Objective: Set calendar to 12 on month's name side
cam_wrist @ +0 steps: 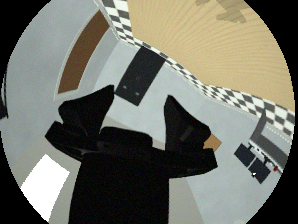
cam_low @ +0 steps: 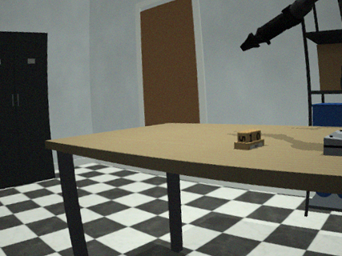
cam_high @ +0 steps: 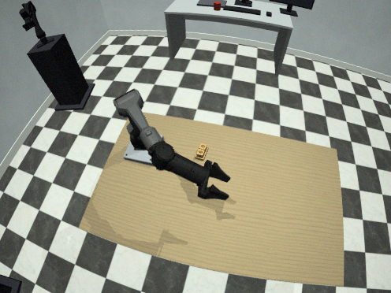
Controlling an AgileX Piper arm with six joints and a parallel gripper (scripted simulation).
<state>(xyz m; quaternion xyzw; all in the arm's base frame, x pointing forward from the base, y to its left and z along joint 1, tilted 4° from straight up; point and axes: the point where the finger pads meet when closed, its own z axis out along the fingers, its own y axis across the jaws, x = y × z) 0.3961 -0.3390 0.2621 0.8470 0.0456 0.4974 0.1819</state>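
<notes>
Now: the wooden tray 90 mm behind my hand, 310 mm to the left of it and 310 mm below it.
</notes>
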